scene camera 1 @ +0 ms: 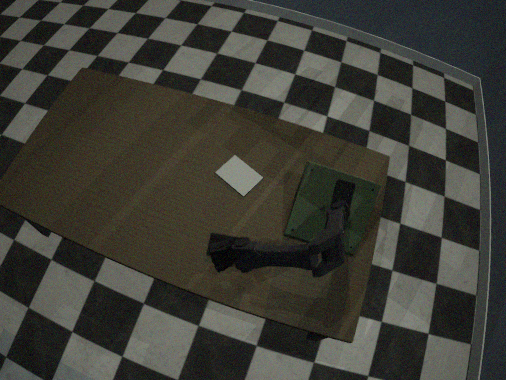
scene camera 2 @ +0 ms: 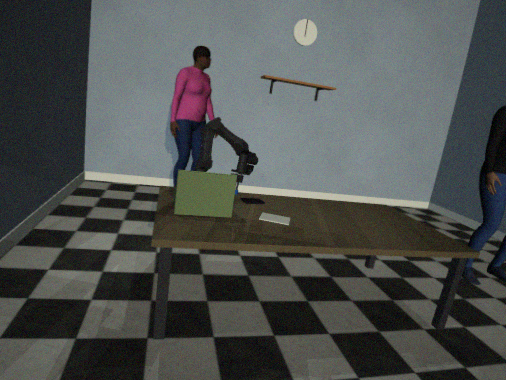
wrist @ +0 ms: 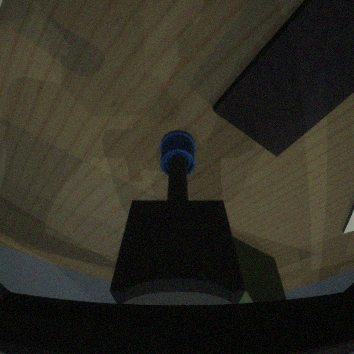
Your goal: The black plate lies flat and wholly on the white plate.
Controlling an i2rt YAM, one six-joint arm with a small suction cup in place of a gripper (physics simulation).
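Places are measured from the arm's base along level axes (x down, y back, z left), in metres.
Pixels of known places: hand, tool point: [scene camera 2: 235, 193] [wrist: 177, 146]; arm's base, link origin: [scene camera 1: 339, 207] [scene camera 2: 200, 184].
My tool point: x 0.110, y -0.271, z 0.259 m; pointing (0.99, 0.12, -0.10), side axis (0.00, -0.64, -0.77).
Ahead of a thing's pixels: the offset from my tool point to its top centre. Level surfaces: height alone.
The black plate {dx +0.021, dy -0.103, dz -0.047 m} [scene camera 1: 215, 242] [scene camera 2: 252, 201] [wrist: 295, 75] lies flat on the table, apart from the white plate. In scene camera 1 the arm's wrist partly hides it. The white plate {dx +0.025, dy -0.134, dz -0.359 m} [scene camera 1: 239, 175] [scene camera 2: 274, 219] lies flat nearer the table's middle with its top bare; a corner of the white plate [wrist: 351, 222] shows at the right edge of the wrist view. My gripper, a blue suction cup [scene camera 2: 237, 191] [wrist: 177, 150], is open and holds nothing. It hangs low over bare wood beside the black plate, not over it. In scene camera 1 the cup is hidden under the wrist.
A green panel [scene camera 1: 307, 205] [scene camera 2: 205, 194] [wrist: 260, 267] stands at the arm's end of the table {dx +0.031 m} [scene camera 1: 125, 150] [scene camera 2: 340, 230]. In scene camera 2 it hides the arm's base. Two people [scene camera 2: 192, 95] [scene camera 2: 495, 150] stand beyond the table.
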